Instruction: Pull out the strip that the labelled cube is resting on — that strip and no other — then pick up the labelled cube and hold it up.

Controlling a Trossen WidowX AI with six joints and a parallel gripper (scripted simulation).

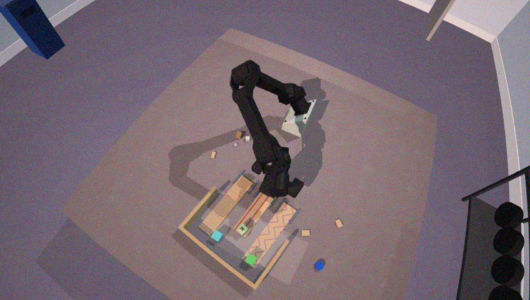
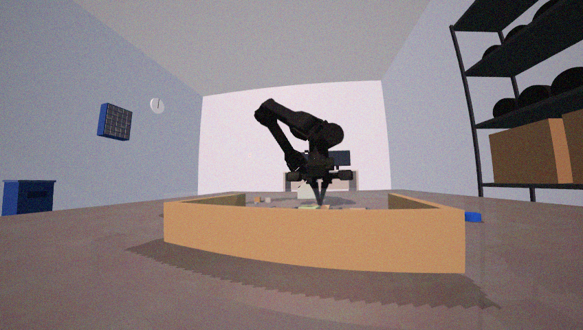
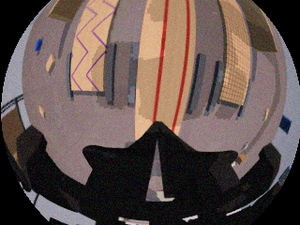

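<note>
Right now the red-lined strip is 10 cm ahead of my gripper tip and 2 cm to the right of it. Round my gripper tip: blue disc: 21 cm ahead, 26 cm to the left; pale green cube labelled k: 21 cm ahead, 4 cm to the right, 2 cm above.
</note>
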